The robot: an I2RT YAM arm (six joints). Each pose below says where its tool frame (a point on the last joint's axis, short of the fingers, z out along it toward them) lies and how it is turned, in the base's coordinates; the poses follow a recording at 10 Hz.
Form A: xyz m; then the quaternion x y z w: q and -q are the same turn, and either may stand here.
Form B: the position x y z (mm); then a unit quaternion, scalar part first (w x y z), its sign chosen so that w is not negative. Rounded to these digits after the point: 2 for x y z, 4 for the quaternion.
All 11 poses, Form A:
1: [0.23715, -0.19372, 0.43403, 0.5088, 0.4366, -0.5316, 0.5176]
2: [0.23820, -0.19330, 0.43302, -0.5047, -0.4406, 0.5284, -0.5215]
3: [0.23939, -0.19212, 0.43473, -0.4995, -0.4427, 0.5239, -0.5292]
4: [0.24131, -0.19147, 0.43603, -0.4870, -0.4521, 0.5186, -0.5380]
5: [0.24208, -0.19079, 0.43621, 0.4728, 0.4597, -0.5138, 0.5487]
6: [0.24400, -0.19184, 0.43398, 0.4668, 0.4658, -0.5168, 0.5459]
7: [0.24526, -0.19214, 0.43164, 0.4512, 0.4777, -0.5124, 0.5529]
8: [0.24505, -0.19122, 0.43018, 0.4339, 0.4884, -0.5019, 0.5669]
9: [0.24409, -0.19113, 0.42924, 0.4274, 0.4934, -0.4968, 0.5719]
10: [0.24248, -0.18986, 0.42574, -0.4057, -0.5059, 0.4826, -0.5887]
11: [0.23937, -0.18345, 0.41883, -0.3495, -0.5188, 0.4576, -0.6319]
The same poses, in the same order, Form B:
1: [237.15, -193.72, 434.03, 0.5176, 0.5088, 0.4366, -0.5316]
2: [238.20, -193.30, 433.02, 0.5215, 0.5047, 0.4406, -0.5284]
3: [239.39, -192.12, 434.73, 0.5292, 0.4995, 0.4427, -0.5239]
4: [241.31, -191.47, 436.03, 0.5380, 0.4870, 0.4521, -0.5186]
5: [242.08, -190.79, 436.21, 0.5487, 0.4728, 0.4597, -0.5138]
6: [244.00, -191.84, 433.98, 0.5459, 0.4668, 0.4658, -0.5168]
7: [245.26, -192.14, 431.64, 0.5529, 0.4512, 0.4777, -0.5124]
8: [245.05, -191.22, 430.18, 0.5669, 0.4339, 0.4884, -0.5019]
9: [244.09, -191.13, 429.24, 0.5719, 0.4274, 0.4934, -0.4968]
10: [242.48, -189.86, 425.74, 0.5887, 0.4057, 0.5059, -0.4826]
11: [239.37, -183.45, 418.83, 0.6319, 0.3495, 0.5188, -0.4576]
